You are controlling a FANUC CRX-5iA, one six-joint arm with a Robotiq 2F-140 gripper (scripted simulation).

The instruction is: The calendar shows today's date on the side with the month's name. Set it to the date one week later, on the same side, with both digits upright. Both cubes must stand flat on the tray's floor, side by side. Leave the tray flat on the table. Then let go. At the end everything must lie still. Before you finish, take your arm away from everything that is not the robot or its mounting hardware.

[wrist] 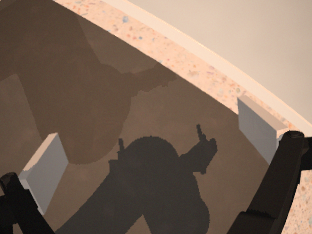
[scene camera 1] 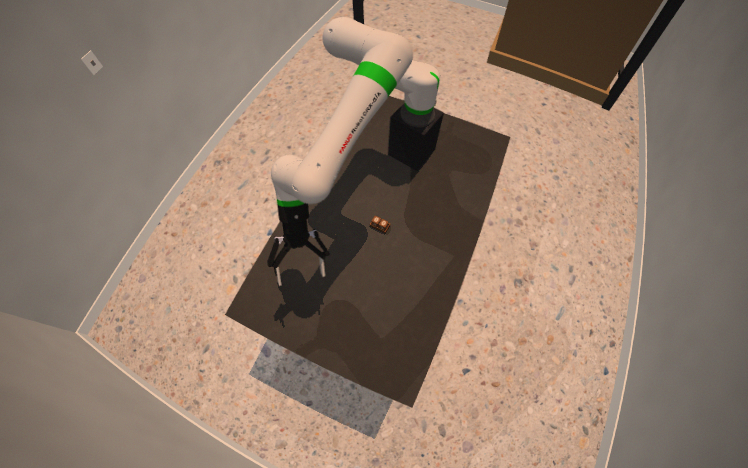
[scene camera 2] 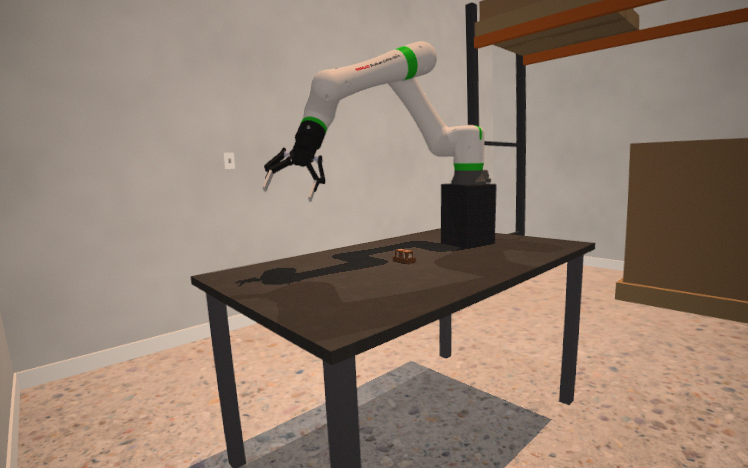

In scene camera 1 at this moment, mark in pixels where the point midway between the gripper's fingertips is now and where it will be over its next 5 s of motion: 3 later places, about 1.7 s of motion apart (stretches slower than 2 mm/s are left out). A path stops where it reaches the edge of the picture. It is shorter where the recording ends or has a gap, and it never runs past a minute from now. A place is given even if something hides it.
The gripper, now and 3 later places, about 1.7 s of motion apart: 301,279; 383,209; 383,217; 383,222
